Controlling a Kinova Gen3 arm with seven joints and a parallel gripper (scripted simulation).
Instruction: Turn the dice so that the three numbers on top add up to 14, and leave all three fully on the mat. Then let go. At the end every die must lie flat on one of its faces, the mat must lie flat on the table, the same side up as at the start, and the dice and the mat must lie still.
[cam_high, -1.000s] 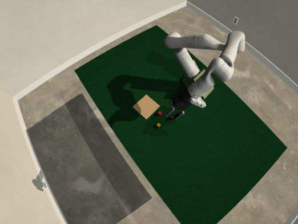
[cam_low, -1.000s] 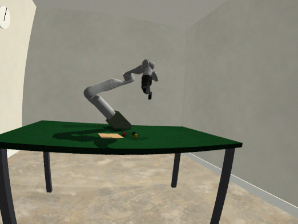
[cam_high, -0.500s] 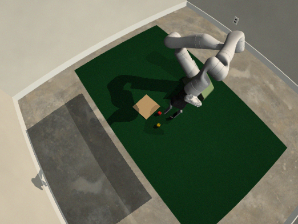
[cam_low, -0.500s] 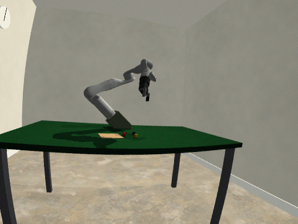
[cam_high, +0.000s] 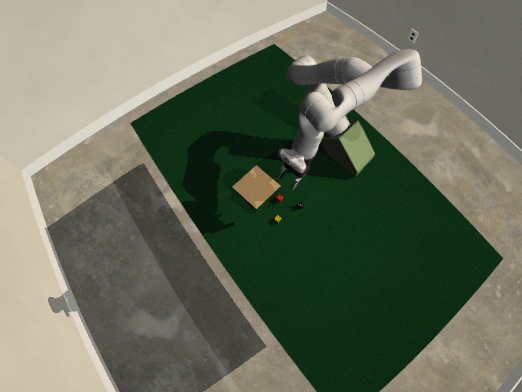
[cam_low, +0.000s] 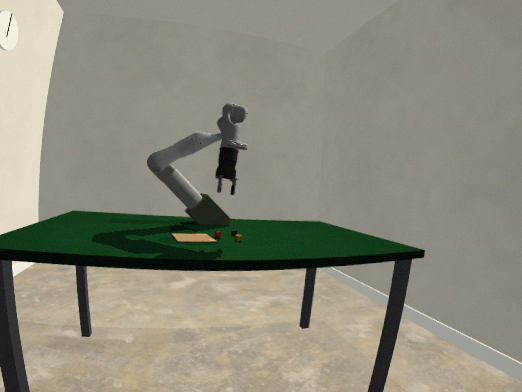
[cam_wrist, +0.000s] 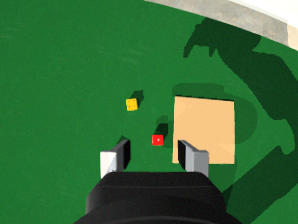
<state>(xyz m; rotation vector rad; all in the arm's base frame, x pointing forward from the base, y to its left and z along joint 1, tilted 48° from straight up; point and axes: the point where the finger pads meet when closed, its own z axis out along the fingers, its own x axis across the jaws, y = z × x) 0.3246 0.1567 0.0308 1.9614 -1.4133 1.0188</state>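
Now: the red die 2 cm ahead of my hand, 3 cm to the right of it and 18 cm below it. The rest, counted from my hand: black die (3 cm behind, 5 cm to the left, 18 cm below); then yellow die (8 cm ahead, 4 cm to the left, 18 cm below); then tan mat (5 cm ahead, 13 cm to the right, 19 cm below).
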